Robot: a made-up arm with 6 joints.
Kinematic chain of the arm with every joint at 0, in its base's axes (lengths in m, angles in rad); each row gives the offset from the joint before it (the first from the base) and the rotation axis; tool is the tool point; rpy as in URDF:
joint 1: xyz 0 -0.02 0.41 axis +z
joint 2: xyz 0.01 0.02 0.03 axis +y
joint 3: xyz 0 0.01 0.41 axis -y
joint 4: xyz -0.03 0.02 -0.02 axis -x
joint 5: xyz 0.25 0 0.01 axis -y
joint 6: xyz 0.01 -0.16 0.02 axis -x
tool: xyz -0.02 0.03 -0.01 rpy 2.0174 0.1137 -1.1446
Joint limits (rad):
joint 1: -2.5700..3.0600
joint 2: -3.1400..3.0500
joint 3: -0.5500..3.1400
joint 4: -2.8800..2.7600
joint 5: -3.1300..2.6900
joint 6: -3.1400..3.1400
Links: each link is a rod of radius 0.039 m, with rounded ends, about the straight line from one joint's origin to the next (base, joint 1, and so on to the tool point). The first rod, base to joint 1, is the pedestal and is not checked.
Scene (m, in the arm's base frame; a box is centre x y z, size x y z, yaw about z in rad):
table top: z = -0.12
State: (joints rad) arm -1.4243 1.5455 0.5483 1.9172 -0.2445 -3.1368
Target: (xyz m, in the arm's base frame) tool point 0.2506 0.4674 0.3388
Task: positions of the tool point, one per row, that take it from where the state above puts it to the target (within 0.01 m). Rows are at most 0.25 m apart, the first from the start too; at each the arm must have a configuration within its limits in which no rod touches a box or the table.
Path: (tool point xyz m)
1: 0.4293 -0.5287 0.3420
2: 0.5577 -0.3573 0.3386
3: 0.6204 -0.1572 0.3359
4: 0.6130 0.0473 0.3343
5: 0.5397 0.2323 0.3342
6: 0.4128 0.3771 0.3356
7: 0.2506 0.4674 0.3388

